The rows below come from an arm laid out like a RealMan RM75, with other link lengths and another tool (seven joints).
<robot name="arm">
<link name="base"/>
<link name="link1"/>
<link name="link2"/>
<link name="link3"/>
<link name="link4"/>
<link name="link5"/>
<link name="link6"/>
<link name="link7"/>
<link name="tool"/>
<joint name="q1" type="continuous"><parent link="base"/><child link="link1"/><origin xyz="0 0 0.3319" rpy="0 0 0"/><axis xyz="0 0 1"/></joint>
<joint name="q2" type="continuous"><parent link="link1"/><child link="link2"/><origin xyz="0 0 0" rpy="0 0 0"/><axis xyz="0 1 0"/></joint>
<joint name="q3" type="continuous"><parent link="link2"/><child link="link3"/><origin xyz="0 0 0.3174" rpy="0 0 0"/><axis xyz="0 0 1"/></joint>
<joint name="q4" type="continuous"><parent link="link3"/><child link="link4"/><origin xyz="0 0 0" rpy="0 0 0"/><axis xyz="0 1 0"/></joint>
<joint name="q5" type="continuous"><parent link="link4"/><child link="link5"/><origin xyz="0 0 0.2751" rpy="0 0 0"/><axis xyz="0 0 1"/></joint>
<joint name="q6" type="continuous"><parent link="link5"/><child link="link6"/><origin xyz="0 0 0" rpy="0 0 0"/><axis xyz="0 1 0"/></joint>
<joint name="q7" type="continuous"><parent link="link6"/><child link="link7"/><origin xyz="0 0 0.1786" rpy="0 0 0"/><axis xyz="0 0 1"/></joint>
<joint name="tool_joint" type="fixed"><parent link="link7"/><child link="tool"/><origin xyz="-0.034 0.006 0.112" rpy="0 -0.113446 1.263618"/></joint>
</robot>
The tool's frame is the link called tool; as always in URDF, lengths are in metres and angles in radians. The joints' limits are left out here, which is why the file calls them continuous.
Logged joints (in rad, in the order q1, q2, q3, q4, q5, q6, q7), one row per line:
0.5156 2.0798 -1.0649 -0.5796 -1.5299 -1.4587 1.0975
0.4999 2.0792 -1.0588 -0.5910 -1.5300 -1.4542 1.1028
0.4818 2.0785 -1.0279 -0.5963 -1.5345 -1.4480 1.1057
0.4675 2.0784 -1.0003 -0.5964 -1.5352 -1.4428 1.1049
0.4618 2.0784 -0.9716 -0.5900 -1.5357 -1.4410 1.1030
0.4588 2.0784 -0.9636 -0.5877 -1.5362 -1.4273 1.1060
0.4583 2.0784 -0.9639 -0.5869 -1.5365 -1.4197 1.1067
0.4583 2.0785 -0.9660 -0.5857 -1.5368 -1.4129 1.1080
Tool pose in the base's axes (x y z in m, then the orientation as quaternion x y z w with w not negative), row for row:
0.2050 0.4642 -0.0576 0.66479 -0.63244 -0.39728 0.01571
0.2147 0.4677 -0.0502 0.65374 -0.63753 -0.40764 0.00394
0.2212 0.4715 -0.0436 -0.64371 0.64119 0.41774 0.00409
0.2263 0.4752 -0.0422 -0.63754 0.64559 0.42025 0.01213
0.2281 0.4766 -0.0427 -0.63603 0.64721 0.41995 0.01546
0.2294 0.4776 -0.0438 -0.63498 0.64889 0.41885 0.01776
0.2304 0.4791 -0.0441 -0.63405 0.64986 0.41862 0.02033
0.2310 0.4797 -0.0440 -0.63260 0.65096 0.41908 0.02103
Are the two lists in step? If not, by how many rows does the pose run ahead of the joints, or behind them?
The pose runs 2 rows ahead of the joints: the pose in row i belongs to the joints in row i + 2.
